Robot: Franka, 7 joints.
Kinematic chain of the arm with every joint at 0, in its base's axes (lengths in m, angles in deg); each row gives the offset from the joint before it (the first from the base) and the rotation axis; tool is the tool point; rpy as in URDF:
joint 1: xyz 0 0 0.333 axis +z
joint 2: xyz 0 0 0 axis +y
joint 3: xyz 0 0 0.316 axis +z
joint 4: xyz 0.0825 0 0 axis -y
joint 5: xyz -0.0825 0 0.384 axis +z
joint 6: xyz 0 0 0 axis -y
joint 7: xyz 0.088 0 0 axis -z
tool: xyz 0 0 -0.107 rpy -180 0 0
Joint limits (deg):
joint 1: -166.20..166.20
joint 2: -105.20..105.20
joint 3: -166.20..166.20
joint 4: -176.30..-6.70
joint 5: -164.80..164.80
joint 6: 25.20..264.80
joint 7: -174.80..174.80
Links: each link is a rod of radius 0.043 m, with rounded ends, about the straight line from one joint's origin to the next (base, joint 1, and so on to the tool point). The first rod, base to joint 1, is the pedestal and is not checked.
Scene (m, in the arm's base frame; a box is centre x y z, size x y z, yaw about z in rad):
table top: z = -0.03
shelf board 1: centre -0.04 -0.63 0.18 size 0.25 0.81 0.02 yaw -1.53
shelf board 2: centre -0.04 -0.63 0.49 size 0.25 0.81 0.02 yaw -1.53
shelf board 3: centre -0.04 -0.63 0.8 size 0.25 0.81 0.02 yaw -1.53
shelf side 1: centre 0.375 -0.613 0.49 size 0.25 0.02 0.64 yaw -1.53
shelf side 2: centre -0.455 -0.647 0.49 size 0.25 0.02 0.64 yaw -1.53
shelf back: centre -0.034 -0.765 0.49 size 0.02 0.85 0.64 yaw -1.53
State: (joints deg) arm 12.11 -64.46 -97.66 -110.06 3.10 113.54 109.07
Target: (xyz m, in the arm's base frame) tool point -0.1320 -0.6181 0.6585
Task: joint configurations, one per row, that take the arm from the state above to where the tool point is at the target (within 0.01 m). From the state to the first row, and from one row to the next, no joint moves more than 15 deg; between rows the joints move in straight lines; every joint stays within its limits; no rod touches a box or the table.
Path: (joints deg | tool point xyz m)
1: 0.63 -66.22 -94.18 -120.57 3.88 102.82 109.07 | -0.0648 -0.5062 0.3299
2: -10.84 -67.97 -90.71 -131.07 4.67 92.10 109.07 | -0.0680 -0.4224 0.3313
3: -22.32 -69.73 -87.23 -141.58 5.45 81.38 109.07 | -0.0643 -0.3369 0.3371
4: -21.74 -73.62 -75.09 -134.23 6.57 84.86 109.07 | -0.0837 -0.3706 0.4338
5: -21.17 -77.52 -62.95 -126.88 7.69 88.35 109.07 | -0.1092 -0.3727 0.5450
6: -20.59 -81.41 -50.81 -119.53 8.81 91.83 109.07 | -0.1435 -0.3378 0.6585
7: -10.04 -72.50 -60.03 -108.36 7.44 101.95 109.07 | -0.1461 -0.4511 0.6511
8: 0.51 -63.60 -69.25 -97.20 6.07 112.07 109.07 | -0.1410 -0.5471 0.6447
9: 11.05 -54.70 -78.47 -86.03 4.70 122.18 109.07 | -0.1321 -0.6181 0.6584

